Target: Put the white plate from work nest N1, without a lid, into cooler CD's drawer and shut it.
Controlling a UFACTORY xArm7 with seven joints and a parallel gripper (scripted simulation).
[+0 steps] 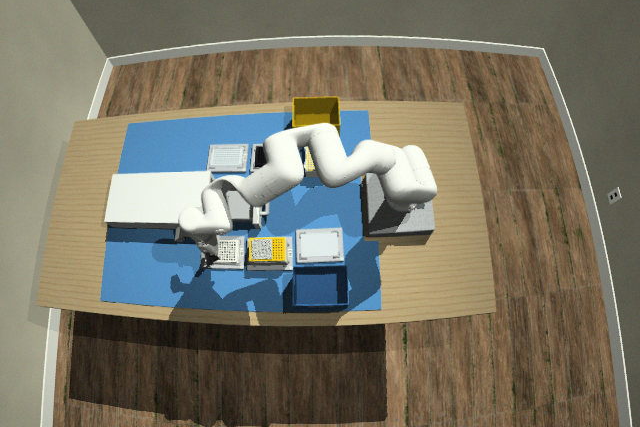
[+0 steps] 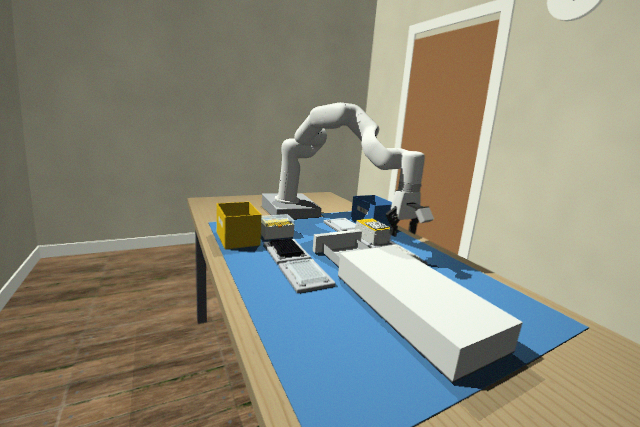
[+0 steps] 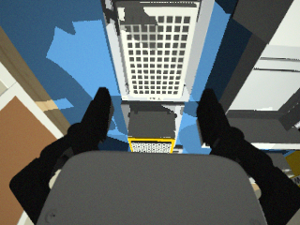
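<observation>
Now: the white plate 9 cm below my hand. From my hand the other things lie so: grey nest: 10 cm below; then yellow tip box: 18 cm behind, 5 cm below, 3 cm to the right; then drawer: 19 cm to the right, 8 cm below.
</observation>
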